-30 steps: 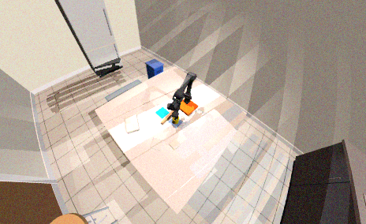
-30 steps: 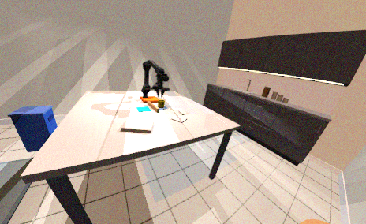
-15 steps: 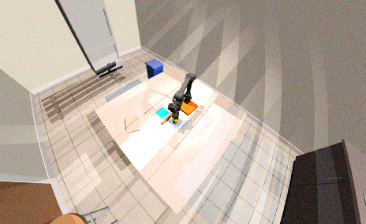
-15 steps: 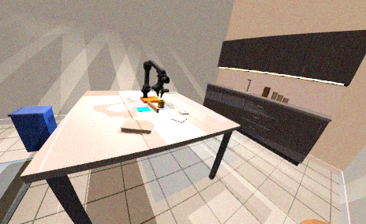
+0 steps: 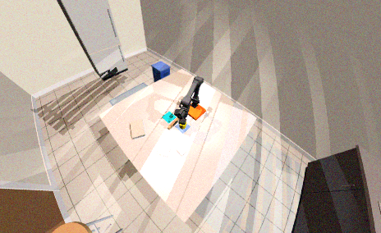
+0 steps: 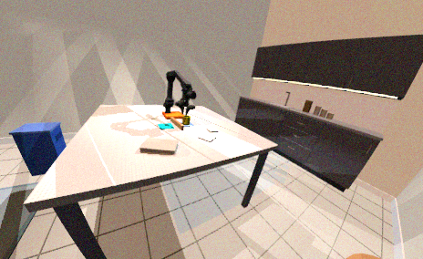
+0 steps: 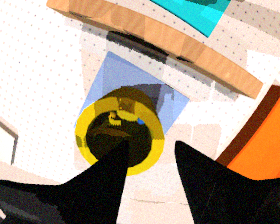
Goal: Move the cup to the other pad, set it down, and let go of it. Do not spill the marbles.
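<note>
My gripper tip is 20 mm short of the yellow cup, 10 mm to the right of it and 40 mm above it. Round my gripper tip: flat board (380 mm ahead, 250 mm to the right, 60 mm below); then light blue pad (20 mm ahead, 20 mm to the left, 80 mm below); then cyan pad (50 mm ahead, 160 mm to the right, 80 mm below).
</note>
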